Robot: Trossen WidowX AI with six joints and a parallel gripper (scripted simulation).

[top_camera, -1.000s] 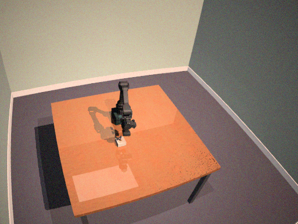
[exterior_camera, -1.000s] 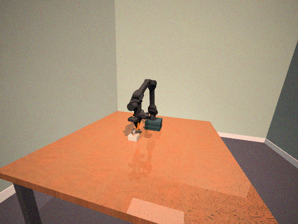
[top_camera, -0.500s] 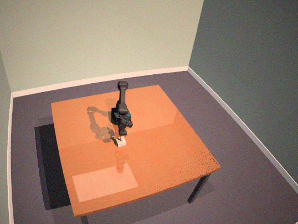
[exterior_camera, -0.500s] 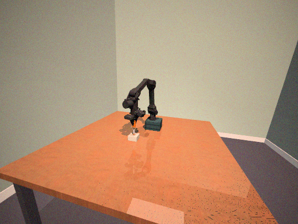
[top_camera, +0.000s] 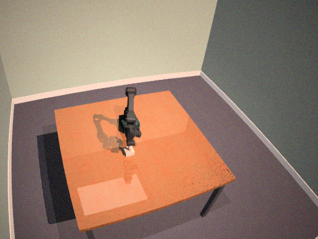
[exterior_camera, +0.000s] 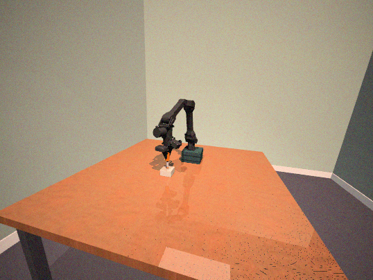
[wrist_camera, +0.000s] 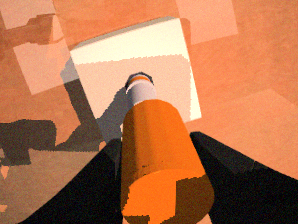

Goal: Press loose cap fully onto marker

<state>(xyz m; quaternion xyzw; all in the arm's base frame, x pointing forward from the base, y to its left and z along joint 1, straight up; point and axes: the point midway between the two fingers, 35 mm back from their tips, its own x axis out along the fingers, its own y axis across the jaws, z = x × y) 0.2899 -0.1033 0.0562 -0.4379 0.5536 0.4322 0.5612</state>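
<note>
The holder block lies 9 cm below my gripper tip. Also, from my gripper tip: orange cap: 1 cm above.
</note>
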